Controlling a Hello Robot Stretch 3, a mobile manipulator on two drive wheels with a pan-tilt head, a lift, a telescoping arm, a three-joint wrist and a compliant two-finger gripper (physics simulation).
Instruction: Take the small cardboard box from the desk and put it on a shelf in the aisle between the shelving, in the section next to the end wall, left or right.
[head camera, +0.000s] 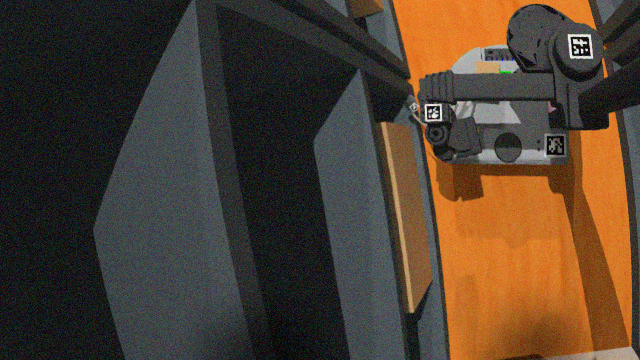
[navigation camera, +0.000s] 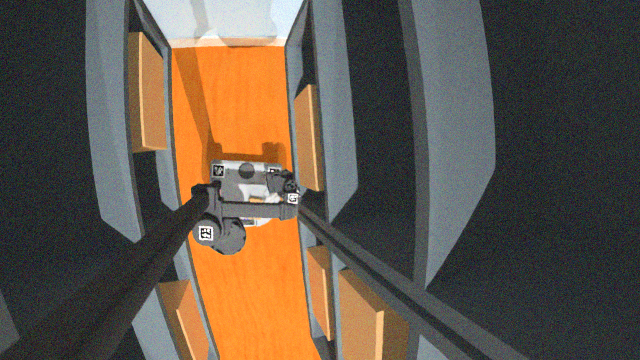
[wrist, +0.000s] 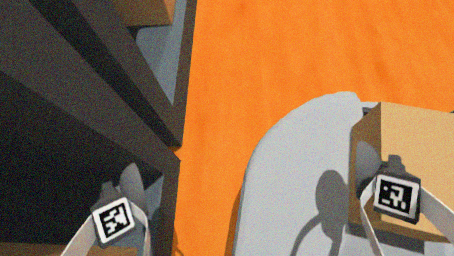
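Where they show: gripper, fingertip midpoint: (wrist: 245, 171); robot's base at its link origin: (head camera: 506, 145) (navigation camera: 246, 170).
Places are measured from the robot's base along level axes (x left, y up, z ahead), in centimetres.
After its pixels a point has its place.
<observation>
The small cardboard box (head camera: 487, 67) @[x -4.4, y 21.0, z -19.4 cm] (navigation camera: 256, 200) @[x -5.0, y 21.0, z -12.3 cm] (wrist: 420, 135) @[x -4.7, y 21.0, z -18.5 cm] lies on the robot's own light grey base (wrist: 295, 150) @[x -12.5, y 16.0, z -17.6 cm], partly hidden by the arm in the head and navigation views. My gripper (wrist: 245, 171) @[x -16.9, y 19.4, z -14.1 cm] is open and empty, with its fingers wide apart. In the wrist view its right finger overlaps the left side of the box; whether they touch I cannot tell. Its left finger is in front of the shelving's edge, at the left. The grey shelving (head camera: 170, 200) @[x -30.4, y 99.0, z 4.1 cm] (navigation camera: 452, 125) @[x -29.2, y 99.0, z 13.9 cm] stands along both sides of the aisle. The end wall (navigation camera: 235, 17) @[x 13.0, y 25.4, z 69.1 cm] closes the aisle at the top of the navigation view.
Larger cardboard boxes (head camera: 407, 215) (navigation camera: 152, 95) stand on low shelves on both sides. The lowered arm (head camera: 505, 86) @[x -1.1, y 51.6, z -10.4 cm] (navigation camera: 255, 209) @[x -2.6, y 51.6, z -10.0 cm] crosses above the base. Dark shelf edges (wrist: 171, 200) @[x -27.1, y 2.9, z -11.4 cm] run close to the base's left side in the wrist view. The orange aisle floor (head camera: 510, 215) @[x 1.5, y 0.0, z 20.4 cm] (navigation camera: 235, 90) @[x 9.5, y 0.0, z 42.1 cm] is narrow.
</observation>
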